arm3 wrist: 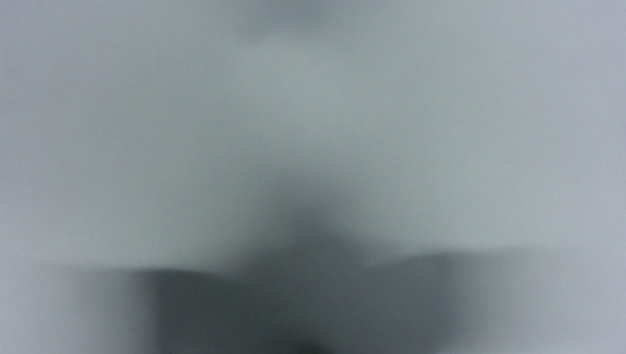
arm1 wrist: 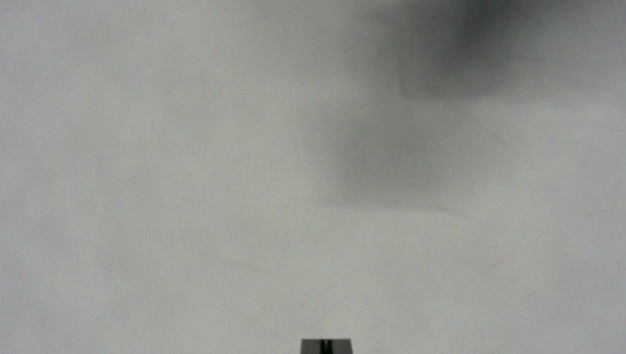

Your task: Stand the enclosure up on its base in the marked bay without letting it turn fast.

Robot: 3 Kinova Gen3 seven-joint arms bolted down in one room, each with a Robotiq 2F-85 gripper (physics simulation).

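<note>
The arm1 gripper (arm1 wrist: 326, 346) shows at the bottom centre of the arm1 wrist view. Its two dark fingertips are together, with no object visible between them. A plain pale grey surface with soft shadows fills the view beyond them. In the arm3 wrist view a smooth grey-green surface lies behind broad dark shapes along the bottom. No fingertips of the arm3 gripper can be made out there. I cannot tell whether either surface belongs to the enclosure. The marked bay cannot be made out in either view. The arm2 gripper does not show.
In the arm1 wrist view a dark blurred shadow lies at the upper right, with a fainter one below it. In the arm3 wrist view a small bluish dark patch shows at the top centre. Distances are hard to judge in both views.
</note>
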